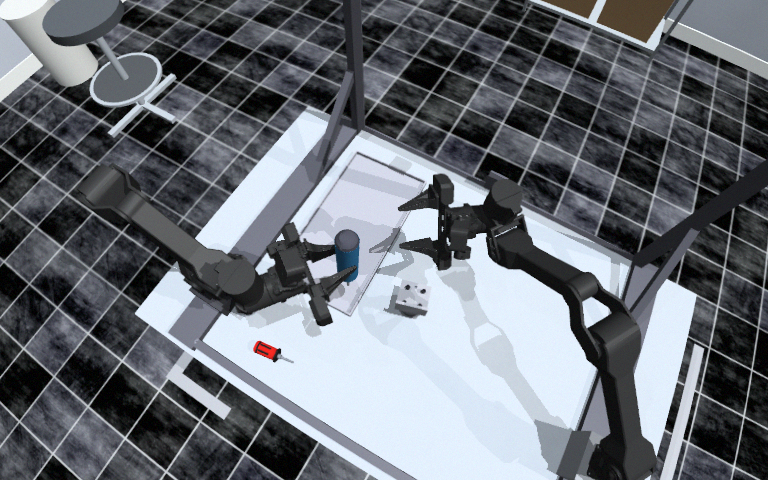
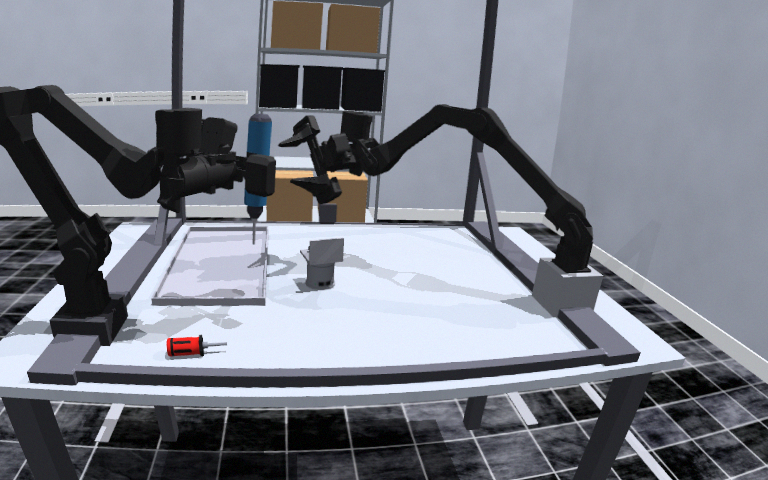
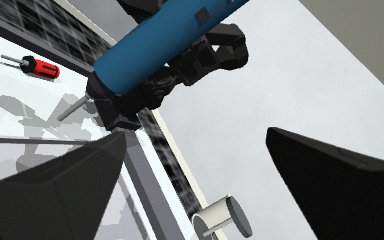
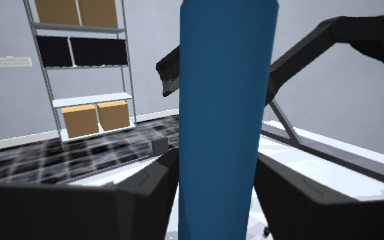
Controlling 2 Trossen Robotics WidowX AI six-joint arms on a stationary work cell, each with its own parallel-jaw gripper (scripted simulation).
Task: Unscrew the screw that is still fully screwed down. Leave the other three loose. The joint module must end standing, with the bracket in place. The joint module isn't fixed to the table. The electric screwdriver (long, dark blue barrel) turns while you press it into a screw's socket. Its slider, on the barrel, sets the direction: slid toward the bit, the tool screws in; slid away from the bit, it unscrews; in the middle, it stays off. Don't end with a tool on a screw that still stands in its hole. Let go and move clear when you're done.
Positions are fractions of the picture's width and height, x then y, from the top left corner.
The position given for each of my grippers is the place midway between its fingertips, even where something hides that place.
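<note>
I see my left gripper (image 1: 0.52, 0.48), and I find that same left gripper at (image 2: 0.37, 0.34) and at (image 3: 0.51, 0.57). My right gripper is at (image 1: 0.46, 0.53). There is an electric screwdriver (image 2: 0.34, 0.27), and I see the electric screwdriver again at (image 1: 0.45, 0.51) and at (image 4: 0.58, 0.26). A shallow tray (image 1: 0.47, 0.41) is visible to me, and the tray appears at (image 2: 0.28, 0.55) too. I also see a bracket (image 2: 0.42, 0.52), but in image 3 the bracket is out of frame. There is a joint module (image 2: 0.42, 0.58) as well, and in image 3 the joint module is out of frame.
</note>
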